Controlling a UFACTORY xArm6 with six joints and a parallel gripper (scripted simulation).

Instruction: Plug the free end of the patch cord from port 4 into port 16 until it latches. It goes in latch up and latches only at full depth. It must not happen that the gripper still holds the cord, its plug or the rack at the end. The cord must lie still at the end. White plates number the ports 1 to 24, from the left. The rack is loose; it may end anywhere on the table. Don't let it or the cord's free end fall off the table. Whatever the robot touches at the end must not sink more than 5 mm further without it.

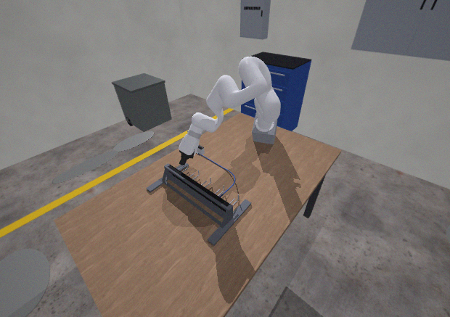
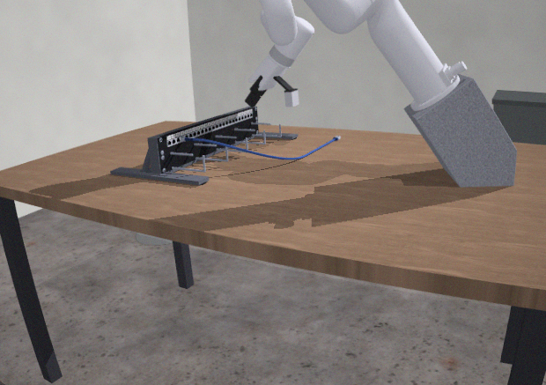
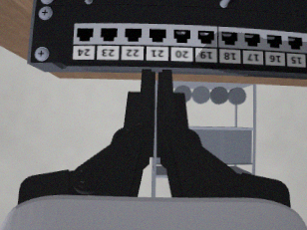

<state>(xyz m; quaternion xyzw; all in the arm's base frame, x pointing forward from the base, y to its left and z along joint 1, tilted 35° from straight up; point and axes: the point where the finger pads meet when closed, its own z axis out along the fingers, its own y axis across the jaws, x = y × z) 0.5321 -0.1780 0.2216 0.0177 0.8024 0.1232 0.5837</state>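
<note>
Now: hand 200 mm past the plug, 160 mm to the left of it and 130 mm above it.
</note>
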